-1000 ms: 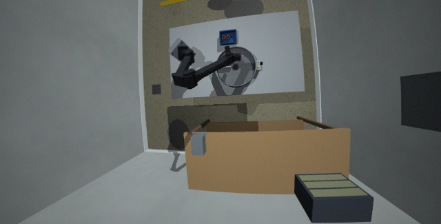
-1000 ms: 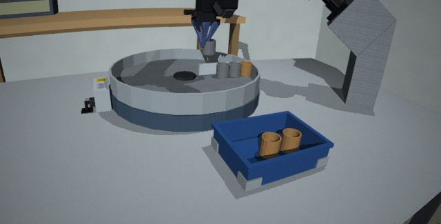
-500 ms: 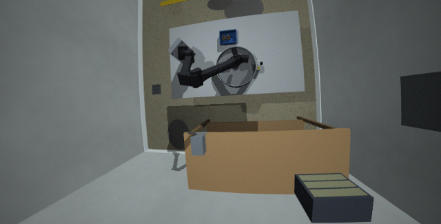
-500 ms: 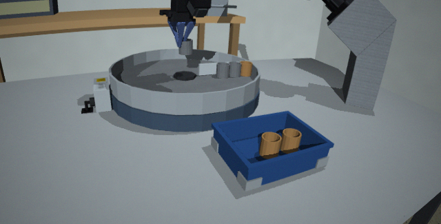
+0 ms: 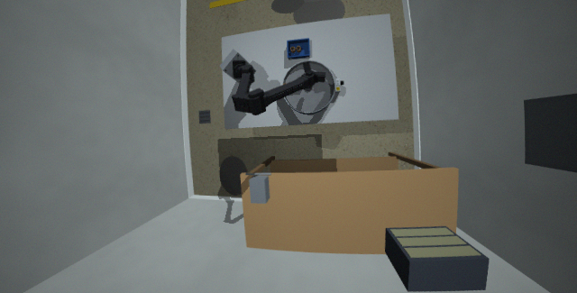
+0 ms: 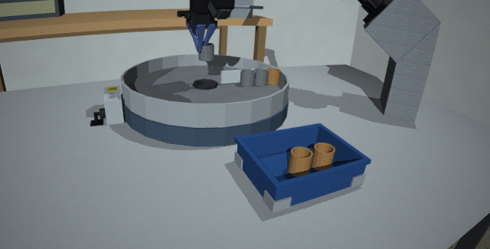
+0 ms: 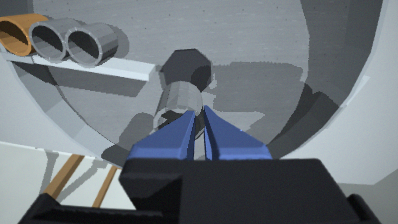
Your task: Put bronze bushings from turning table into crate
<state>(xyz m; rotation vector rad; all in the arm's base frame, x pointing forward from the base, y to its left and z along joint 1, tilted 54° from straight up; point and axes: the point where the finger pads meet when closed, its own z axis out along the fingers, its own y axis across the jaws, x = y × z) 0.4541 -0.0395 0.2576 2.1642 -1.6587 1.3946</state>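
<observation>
The turning table is 10 cm below my hand and 2 cm behind it. From my hand the other things lie so: crate 35 cm to the left, 13 cm below, 1 cm behind.
</observation>
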